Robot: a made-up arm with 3 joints. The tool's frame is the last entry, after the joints. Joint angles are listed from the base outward. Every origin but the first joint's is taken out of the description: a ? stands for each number. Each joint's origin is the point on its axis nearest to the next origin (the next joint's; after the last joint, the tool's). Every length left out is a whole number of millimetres.
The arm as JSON. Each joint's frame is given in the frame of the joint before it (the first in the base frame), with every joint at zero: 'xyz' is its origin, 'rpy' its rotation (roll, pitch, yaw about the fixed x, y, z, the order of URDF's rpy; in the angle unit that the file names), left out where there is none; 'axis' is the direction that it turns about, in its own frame. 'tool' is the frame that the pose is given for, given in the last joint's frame.
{
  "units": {
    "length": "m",
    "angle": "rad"
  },
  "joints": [
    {
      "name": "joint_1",
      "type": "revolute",
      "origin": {
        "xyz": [
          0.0,
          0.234,
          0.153
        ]
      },
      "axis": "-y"
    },
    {
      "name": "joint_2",
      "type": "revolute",
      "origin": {
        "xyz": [
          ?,
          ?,
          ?
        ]
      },
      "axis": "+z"
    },
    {
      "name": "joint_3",
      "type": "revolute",
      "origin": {
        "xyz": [
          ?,
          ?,
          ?
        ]
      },
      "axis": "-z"
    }
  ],
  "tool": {
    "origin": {
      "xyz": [
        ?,
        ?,
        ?
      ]
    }
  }
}
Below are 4 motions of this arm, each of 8 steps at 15 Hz.
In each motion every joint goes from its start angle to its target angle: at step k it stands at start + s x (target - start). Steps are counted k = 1, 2, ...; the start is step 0. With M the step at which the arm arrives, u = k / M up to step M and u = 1 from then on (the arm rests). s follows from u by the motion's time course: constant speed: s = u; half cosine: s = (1 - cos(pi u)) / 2; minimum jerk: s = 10 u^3 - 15 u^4 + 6 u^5.
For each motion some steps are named. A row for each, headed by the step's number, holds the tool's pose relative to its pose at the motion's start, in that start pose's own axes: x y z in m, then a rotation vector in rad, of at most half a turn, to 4 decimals.
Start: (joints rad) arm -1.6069 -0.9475 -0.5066
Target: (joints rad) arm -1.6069 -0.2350 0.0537
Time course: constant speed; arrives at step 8
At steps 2, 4, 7, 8:
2: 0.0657 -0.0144 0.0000 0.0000 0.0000 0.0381
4: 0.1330 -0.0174 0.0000 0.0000 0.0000 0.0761
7: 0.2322 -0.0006 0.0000 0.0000 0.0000 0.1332
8: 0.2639 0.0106 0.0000 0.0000 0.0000 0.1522

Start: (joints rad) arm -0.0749 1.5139 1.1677
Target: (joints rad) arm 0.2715 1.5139 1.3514
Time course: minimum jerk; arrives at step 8
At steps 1, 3, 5, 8:
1: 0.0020 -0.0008 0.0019 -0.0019 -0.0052 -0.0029
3: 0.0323 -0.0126 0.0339 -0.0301 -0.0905 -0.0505
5: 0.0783 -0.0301 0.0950 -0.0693 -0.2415 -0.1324
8: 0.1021 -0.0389 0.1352 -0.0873 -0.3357 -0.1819

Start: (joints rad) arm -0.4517 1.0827 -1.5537
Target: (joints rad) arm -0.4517 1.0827 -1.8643
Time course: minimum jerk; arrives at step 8
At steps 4, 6, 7, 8:
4: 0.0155 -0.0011 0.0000 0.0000 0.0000 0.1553
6: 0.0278 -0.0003 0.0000 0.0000 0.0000 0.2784
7: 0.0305 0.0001 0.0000 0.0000 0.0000 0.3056
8: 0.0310 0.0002 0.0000 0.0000 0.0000 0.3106

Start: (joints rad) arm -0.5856 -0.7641 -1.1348
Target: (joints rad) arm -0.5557 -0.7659 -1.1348
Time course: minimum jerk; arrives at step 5
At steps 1, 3, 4, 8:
1: 0.0007 -0.0002 -0.0003 -0.0006 -0.0016 -0.0001
3: 0.0079 -0.0028 -0.0040 -0.0074 -0.0190 -0.0012
4: 0.0109 -0.0039 -0.0055 -0.0102 -0.0263 -0.0017
8: 0.0116 -0.0042 -0.0059 -0.0108 -0.0279 -0.0018

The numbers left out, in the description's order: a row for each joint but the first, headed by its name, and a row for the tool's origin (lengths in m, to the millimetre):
joint_2: -0.032 0.0 -0.432
joint_3: 0.07 -0.35 0.0
tool: -0.015 -0.099 0.0

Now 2 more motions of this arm.
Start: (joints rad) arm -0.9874 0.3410 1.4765
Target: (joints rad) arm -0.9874 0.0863 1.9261
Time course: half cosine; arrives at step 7
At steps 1, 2, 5, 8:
1: -0.0030 -0.0039 0.0000 0.0000 0.0000 -0.0349
2: -0.0116 -0.0142 0.0000 0.0000 0.0000 -0.1326
5: -0.0512 -0.0498 0.0000 0.0000 0.0000 -0.5717
8: -0.0627 -0.0574 0.0000 0.0000 0.0000 -0.7043

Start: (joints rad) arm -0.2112 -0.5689 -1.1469
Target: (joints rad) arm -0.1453 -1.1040 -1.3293
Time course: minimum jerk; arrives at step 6
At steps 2, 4, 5, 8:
2: -0.0237 0.0319 -0.0022 -0.0071 -0.0119 -0.0740
4: -0.0672 0.1328 -0.0136 -0.0222 -0.0473 -0.2786
5: -0.0734 0.1656 -0.0182 -0.0253 -0.0586 -0.3401
8: -0.0743 0.1724 -0.0192 -0.0259 -0.0610 -0.3526

